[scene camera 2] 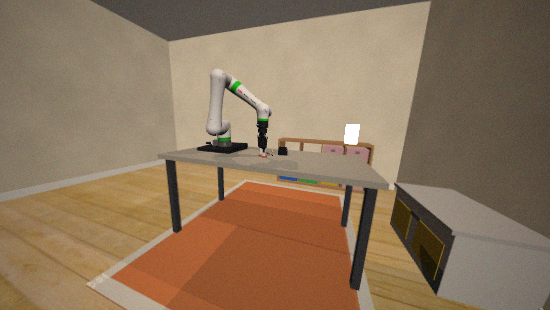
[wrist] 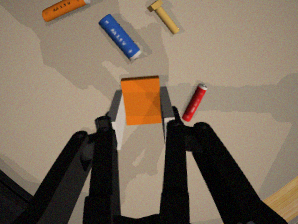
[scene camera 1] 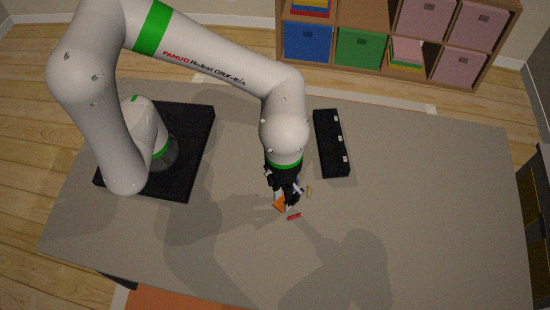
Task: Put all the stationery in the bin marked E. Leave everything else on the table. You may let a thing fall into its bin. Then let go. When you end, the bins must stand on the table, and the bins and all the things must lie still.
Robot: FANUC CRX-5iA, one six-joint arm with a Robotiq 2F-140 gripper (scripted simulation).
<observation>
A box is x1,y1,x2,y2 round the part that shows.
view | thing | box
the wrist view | gripper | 11,86,287,223
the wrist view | blue cylinder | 98,14,141,60
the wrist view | orange block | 121,75,161,124
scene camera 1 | long black bin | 312,108,349,178
</observation>
